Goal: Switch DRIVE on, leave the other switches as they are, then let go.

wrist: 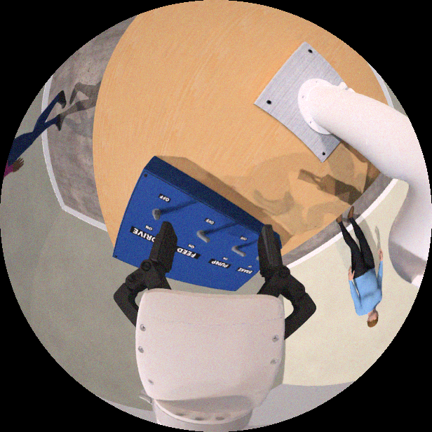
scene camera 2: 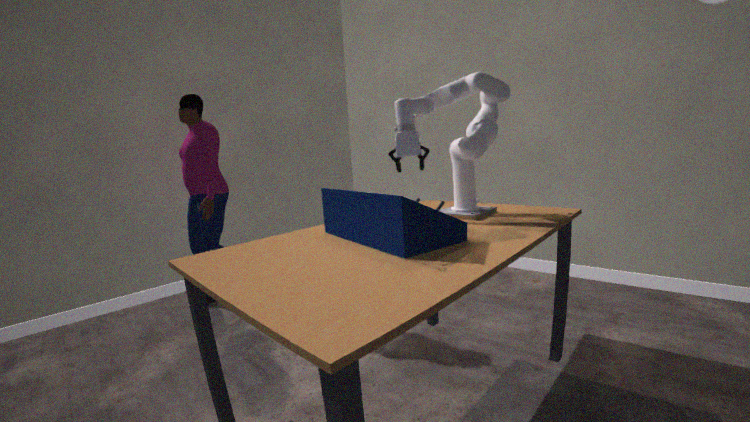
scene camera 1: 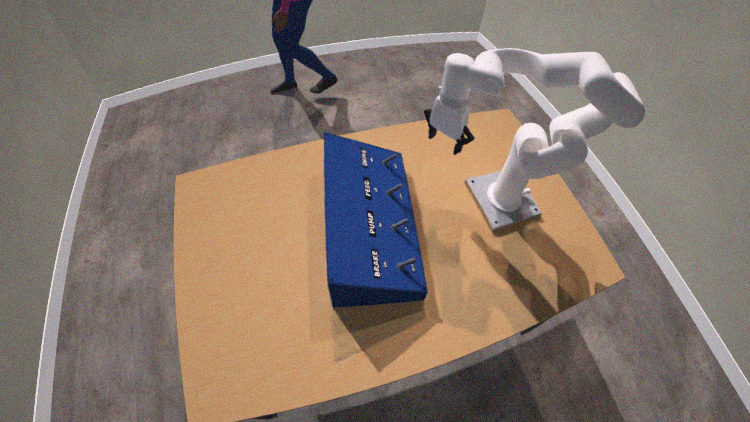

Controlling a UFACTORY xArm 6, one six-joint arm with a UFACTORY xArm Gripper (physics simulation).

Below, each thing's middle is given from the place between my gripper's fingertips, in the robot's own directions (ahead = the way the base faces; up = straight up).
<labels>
Right now the blue switch panel (scene camera 1: 364, 250) is 250 mm ahead of my hand, 100 mm to the left of it and 130 mm below it.
</labels>
